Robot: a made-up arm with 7 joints. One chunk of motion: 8 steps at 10 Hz.
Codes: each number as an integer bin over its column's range. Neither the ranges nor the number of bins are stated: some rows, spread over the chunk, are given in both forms.
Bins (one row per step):
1: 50 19 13 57 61 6 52
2: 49 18 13 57 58 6 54
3: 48 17 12 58 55 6 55
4: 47 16 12 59 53 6 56
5: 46 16 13 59 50 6 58
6: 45 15 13 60 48 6 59
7: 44 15 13 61 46 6 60
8: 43 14 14 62 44 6 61
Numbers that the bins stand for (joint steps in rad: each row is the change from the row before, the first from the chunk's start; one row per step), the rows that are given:
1: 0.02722 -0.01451 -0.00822 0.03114 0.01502 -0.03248 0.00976
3: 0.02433 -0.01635 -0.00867 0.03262 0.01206 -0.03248 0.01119
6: 0.02000 -0.01819 -0.00822 0.03557 0.00862 -0.03248 0.01310
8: 0.01711 -0.01911 -0.00778 0.03852 0.00665 -0.03248 0.01405
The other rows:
2: 0.02578 -0.01543 -0.00822 0.03114 0.01354 -0.03248 0.01071
4: 0.02289 -0.01727 -0.00867 0.03410 0.01108 -0.03248 0.01167
5: 0.02144 -0.01727 -0.00822 0.03410 0.00960 -0.03248 0.01262
7: 0.01856 -0.01819 -0.00822 0.03705 0.00763 -0.03248 0.01357

